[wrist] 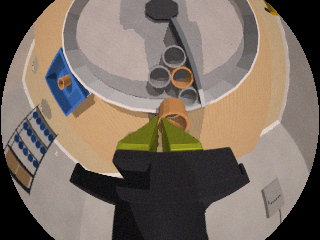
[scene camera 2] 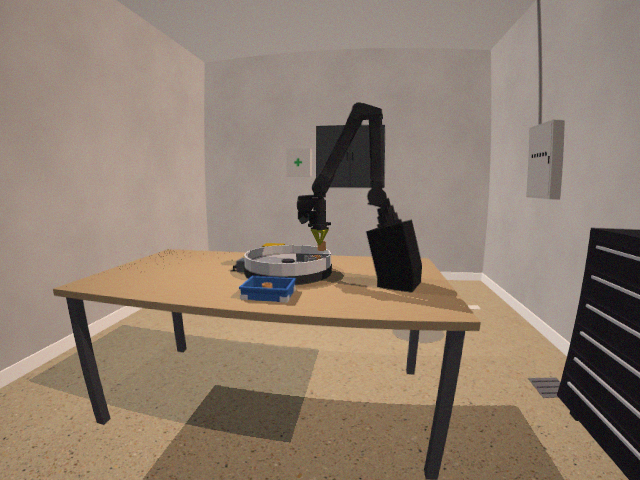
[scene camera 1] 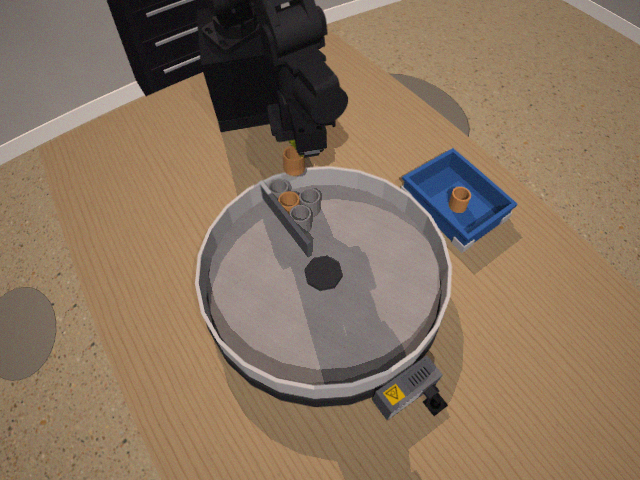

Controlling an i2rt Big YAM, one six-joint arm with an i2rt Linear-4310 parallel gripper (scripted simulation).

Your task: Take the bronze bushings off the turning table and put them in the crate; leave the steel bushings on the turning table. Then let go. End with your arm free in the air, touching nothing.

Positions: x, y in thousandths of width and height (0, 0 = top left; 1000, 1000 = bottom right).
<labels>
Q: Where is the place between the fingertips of my gripper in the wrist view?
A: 498, 498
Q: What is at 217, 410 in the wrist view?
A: A blue crate.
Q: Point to a blue crate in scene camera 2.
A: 391, 605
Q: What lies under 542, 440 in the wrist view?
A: A bronze bushing.
</labels>
